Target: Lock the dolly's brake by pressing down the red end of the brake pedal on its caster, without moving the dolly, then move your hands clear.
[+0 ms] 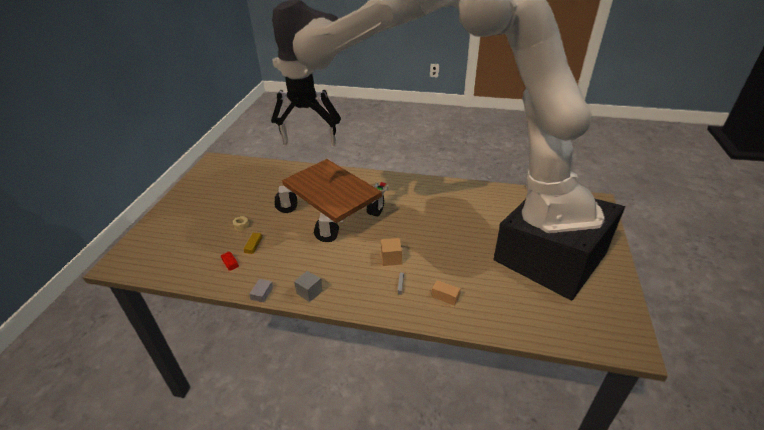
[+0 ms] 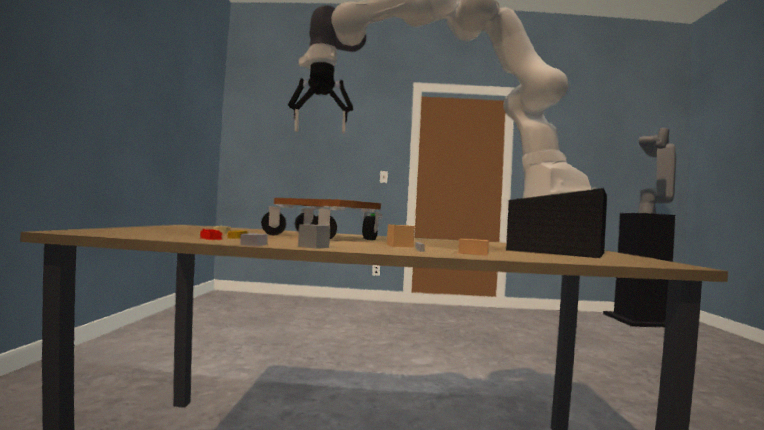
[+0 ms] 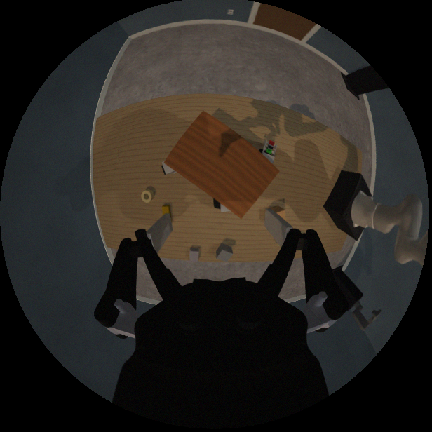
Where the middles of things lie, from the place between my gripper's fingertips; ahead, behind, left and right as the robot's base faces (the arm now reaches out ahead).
I see my gripper 1 cm past the dolly [image 1: 336, 193], 9 cm to the left of it and 28 cm above it.
